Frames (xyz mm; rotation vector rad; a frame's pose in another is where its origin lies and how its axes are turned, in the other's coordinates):
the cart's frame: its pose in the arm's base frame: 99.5 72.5 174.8 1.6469 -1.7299 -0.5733
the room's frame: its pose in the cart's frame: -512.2 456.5 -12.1 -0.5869 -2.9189 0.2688
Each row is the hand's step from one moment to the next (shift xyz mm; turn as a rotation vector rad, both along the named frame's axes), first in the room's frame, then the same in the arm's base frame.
Working: the room's frame: its pose in the arm's base frame: -218.7 627.2 423.8 0.7116 0.9555 1.7865

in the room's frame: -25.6 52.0 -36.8 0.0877 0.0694 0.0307
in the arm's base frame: -44.2 -46.9 23.5 -0.0410 0.0736 0.0797
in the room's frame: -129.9 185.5 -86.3 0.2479 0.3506 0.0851
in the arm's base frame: -107.3 -190.0 105.5 -0.1897 0.1706 0.3557
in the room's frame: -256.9 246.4 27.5 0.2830 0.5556 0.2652
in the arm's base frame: 2.7 -288.6 210.2 -0.1553 0.2070 0.6262
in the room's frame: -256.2 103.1 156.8 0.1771 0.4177 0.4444
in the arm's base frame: 173.0 -215.6 156.3 0.0924 0.1947 0.5974
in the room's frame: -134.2 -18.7 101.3 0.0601 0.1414 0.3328
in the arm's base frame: 140.1 -89.9 30.1 0.1769 0.1197 0.2979
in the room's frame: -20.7 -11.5 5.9 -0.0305 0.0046 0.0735
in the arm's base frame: 17.9 -14.7 -7.8 0.0680 -0.0077 0.0408
